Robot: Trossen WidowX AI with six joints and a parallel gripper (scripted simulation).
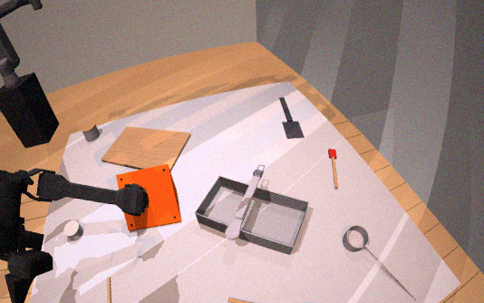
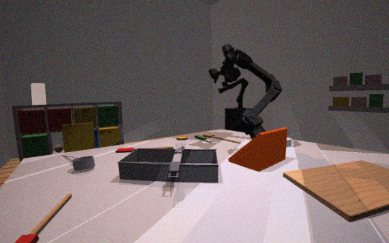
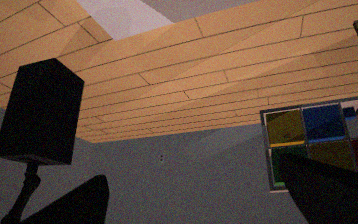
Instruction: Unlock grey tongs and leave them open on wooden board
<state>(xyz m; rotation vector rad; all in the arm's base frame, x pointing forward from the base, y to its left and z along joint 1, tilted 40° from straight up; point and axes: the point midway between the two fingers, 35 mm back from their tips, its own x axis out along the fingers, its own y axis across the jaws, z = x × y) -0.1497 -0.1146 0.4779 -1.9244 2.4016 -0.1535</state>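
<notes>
Right now the roasting tin is 490 mm ahead of my gripper tip, 320 mm to the left of it and 320 mm below it. From my gripper tip the other things lie so: black spatula: 790 mm to the left, 780 mm ahead, 350 mm below; then wooden board: 760 mm to the left, 340 mm below, 120 mm ahead.
</notes>
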